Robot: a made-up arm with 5 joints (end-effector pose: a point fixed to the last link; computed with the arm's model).
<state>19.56 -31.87 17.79 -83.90 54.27</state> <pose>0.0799 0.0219 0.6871 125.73 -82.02 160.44</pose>
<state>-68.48 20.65 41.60 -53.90 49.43</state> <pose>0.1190 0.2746 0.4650 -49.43 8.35 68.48</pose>
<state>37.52 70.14 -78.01 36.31 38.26</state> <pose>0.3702 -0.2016 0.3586 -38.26 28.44 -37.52</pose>
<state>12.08 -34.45 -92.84 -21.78 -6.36</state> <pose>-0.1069 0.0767 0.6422 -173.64 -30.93 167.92</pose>
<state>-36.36 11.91 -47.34 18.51 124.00</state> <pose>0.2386 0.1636 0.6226 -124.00 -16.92 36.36</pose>
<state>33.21 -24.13 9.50 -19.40 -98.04</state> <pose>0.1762 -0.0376 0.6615 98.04 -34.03 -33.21</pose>
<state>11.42 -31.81 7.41 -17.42 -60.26</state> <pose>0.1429 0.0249 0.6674 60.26 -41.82 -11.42</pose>
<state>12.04 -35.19 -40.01 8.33 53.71</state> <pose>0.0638 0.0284 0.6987 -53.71 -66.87 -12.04</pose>
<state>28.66 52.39 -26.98 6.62 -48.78</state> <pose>0.3944 -0.1380 0.3924 48.78 32.03 -28.66</pose>
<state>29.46 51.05 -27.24 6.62 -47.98</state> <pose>0.3921 -0.1425 0.4006 47.98 30.43 -29.46</pose>
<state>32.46 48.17 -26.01 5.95 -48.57</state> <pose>0.3822 -0.1588 0.4150 48.57 28.11 -32.46</pose>
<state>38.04 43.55 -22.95 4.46 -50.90</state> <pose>0.3611 -0.1869 0.4358 50.90 25.06 -38.04</pose>
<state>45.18 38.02 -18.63 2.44 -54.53</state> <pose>0.3296 -0.2179 0.4587 54.53 21.83 -45.18</pose>
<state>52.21 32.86 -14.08 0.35 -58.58</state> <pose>0.2950 -0.2427 0.4782 58.58 19.13 -52.21</pose>
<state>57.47 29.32 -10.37 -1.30 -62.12</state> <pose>0.2677 -0.2576 0.4898 62.12 17.65 -57.47</pose>
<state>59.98 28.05 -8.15 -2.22 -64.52</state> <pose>0.2546 -0.2642 0.4922 64.52 17.68 -59.98</pose>
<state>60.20 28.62 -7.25 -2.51 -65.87</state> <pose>0.2540 -0.2660 0.4876 65.87 18.86 -60.20</pose>
